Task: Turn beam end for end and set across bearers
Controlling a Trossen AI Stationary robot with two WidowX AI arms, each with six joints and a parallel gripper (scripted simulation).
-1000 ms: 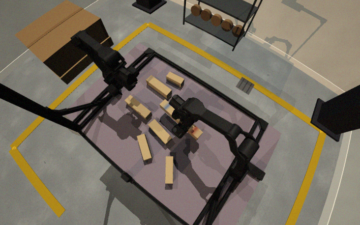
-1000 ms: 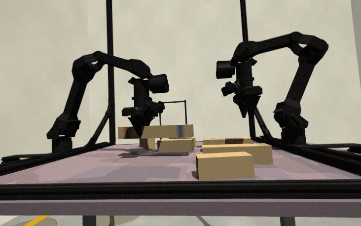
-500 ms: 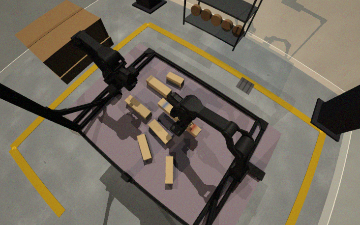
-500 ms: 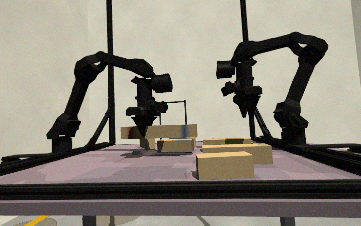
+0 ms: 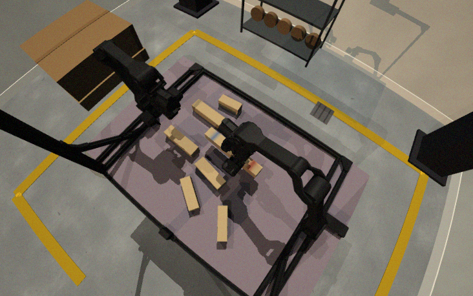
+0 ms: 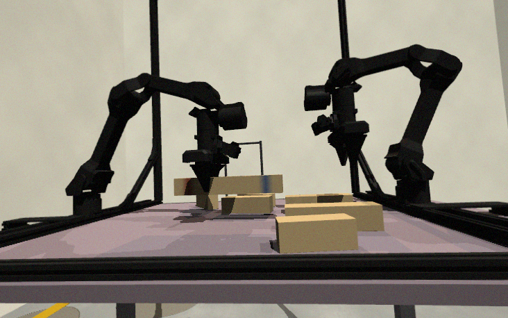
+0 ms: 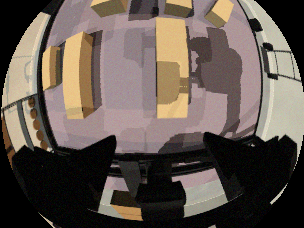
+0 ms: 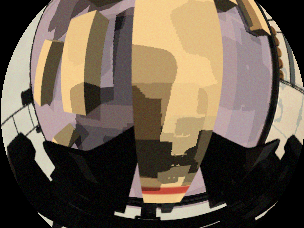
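My right gripper is now 5 cm to the right of the beam and 2 cm above it.
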